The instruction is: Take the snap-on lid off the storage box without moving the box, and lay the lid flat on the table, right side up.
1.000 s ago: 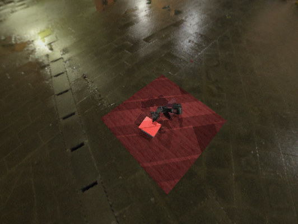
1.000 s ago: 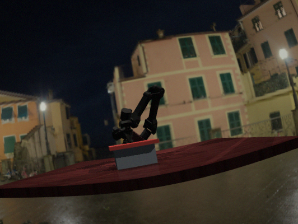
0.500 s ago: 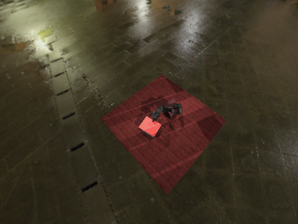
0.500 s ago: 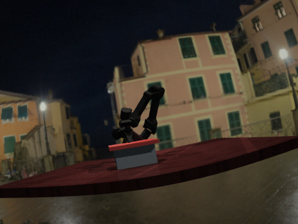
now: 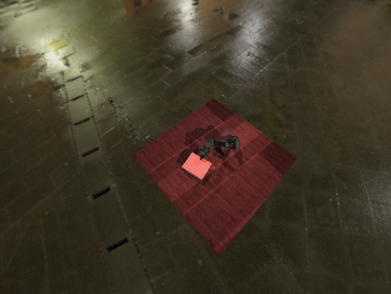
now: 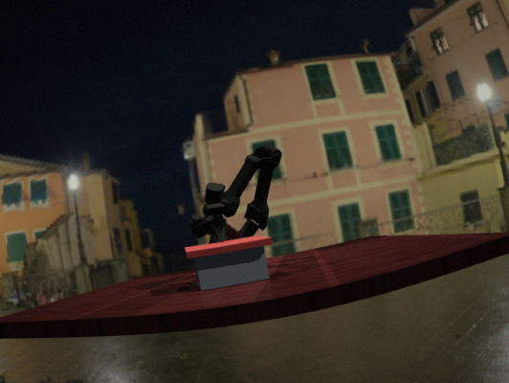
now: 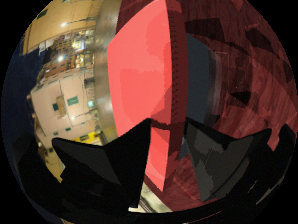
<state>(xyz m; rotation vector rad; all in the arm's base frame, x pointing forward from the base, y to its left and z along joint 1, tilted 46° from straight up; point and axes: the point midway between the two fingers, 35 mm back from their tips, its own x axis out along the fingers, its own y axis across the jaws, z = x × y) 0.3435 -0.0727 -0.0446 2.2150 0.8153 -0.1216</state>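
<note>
The red lid is 8 cm ahead of my gripper tip and 1 cm to the left of it. The rest, counted from my gripper tip: grey storage box: 8 cm ahead, 1 cm to the left, 6 cm below.
</note>
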